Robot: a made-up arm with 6 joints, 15 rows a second.
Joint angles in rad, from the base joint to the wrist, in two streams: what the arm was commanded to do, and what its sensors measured. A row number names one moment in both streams.
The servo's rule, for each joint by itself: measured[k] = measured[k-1] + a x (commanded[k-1-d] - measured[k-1]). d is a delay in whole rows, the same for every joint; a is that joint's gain. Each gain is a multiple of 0.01, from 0.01 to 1. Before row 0 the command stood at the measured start. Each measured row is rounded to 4 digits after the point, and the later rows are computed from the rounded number. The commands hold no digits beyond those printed.
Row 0, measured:
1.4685, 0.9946, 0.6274, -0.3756, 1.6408, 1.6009
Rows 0 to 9, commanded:
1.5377, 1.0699, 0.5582, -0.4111, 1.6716, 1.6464
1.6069, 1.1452, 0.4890, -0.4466, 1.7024, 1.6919
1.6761, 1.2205, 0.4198, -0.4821, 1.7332, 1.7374
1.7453, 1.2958, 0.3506, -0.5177, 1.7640, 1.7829
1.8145, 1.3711, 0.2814, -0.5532, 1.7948, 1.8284
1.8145, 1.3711, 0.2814, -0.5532, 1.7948, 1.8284
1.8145, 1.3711, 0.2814, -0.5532, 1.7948, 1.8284
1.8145, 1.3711, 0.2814, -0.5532, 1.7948, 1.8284
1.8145, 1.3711, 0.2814, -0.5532, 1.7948, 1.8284
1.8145, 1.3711, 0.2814, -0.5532, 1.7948, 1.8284
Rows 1 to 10, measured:
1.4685, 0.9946, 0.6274, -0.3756, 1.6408, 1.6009
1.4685, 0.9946, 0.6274, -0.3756, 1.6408, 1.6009
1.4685, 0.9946, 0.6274, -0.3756, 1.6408, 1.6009
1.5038, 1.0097, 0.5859, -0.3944, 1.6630, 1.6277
1.5564, 1.0368, 0.5278, -0.4221, 1.6914, 1.6656
1.6174, 1.0735, 0.4630, -0.4539, 1.7215, 1.7080
1.6826, 1.1180, 0.3956, -0.4877, 1.7521, 1.7522
1.7499, 1.1686, 0.3271, -0.5224, 1.7828, 1.7972
1.7828, 1.2091, 0.2997, -0.5387, 1.7914, 1.8156
1.7990, 1.2415, 0.2887, -0.5464, 1.7938, 1.8232
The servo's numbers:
d 3
a 0.51 0.20 0.60 0.53 0.72 0.59

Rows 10 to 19, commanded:
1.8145, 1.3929, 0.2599, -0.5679, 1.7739, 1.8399
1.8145, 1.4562, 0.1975, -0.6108, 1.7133, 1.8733
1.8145, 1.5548, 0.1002, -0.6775, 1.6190, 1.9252
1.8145, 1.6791, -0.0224, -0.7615, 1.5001, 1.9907
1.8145, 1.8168, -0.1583, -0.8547, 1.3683, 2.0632
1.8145, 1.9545, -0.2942, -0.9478, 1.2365, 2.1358
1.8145, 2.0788, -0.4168, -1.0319, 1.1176, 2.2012
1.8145, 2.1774, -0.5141, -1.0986, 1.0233, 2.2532
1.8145, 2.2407, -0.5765, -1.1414, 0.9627, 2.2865
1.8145, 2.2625, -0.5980, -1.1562, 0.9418, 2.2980
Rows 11 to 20, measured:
1.8069, 1.2674, 0.2843, -0.5500, 1.7945, 1.8263
1.8108, 1.2881, 0.2826, -0.5517, 1.7947, 1.8275
1.8127, 1.3047, 0.2819, -0.5525, 1.7948, 1.8280
1.8136, 1.3223, 0.2687, -0.5607, 1.7798, 1.8350
1.8141, 1.3491, 0.2260, -0.5873, 1.7319, 1.8576
1.8143, 1.3902, 0.1505, -0.6351, 1.6506, 1.8975
1.8144, 1.4480, 0.0468, -0.7021, 1.5422, 1.9525
1.8145, 1.5218, -0.0763, -0.7830, 1.4170, 2.0178
1.8145, 1.6083, -0.2070, -0.8703, 1.2870, 2.0874
1.8145, 1.7024, -0.3329, -0.9559, 1.1650, 2.1545

